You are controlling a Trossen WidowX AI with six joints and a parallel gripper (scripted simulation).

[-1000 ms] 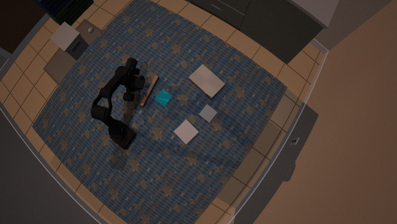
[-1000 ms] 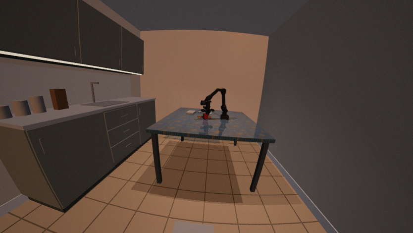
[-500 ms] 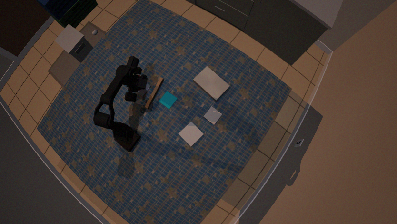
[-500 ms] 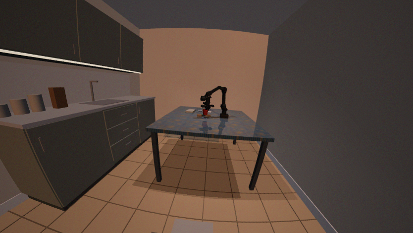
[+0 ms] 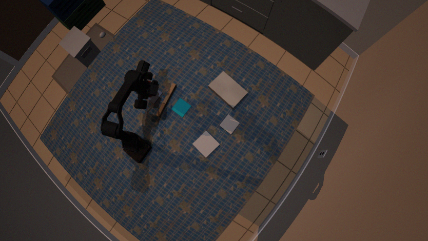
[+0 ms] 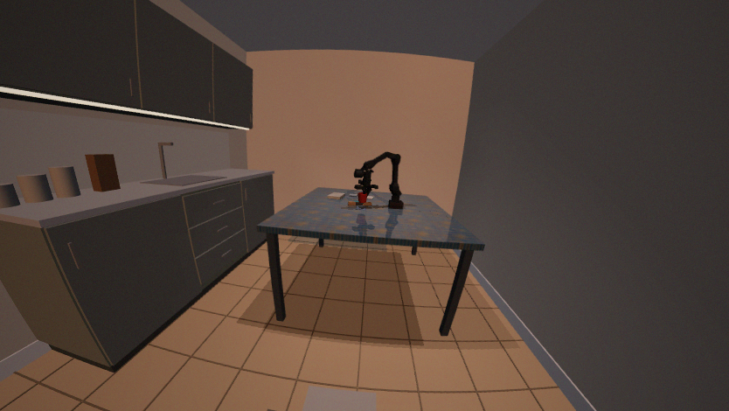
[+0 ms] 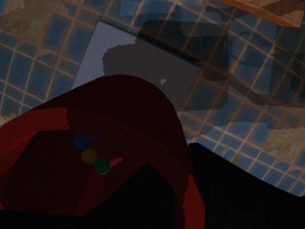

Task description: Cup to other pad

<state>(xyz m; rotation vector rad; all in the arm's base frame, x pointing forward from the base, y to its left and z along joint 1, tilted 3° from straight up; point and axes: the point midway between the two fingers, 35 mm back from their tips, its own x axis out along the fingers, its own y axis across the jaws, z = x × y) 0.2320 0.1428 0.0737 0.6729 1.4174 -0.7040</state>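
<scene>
Now: gripper tip 9 cm short of the teal pad, 16 cm to the left of it and 10 cm above it. Round my gripper tip: pale blue pad (3 cm ahead, 2 cm to the left, 10 cm below); then red cup (2 cm ahead, 2 cm to the left); then wooden bar (6 cm ahead, 7 cm to the right, 8 cm below).
</scene>
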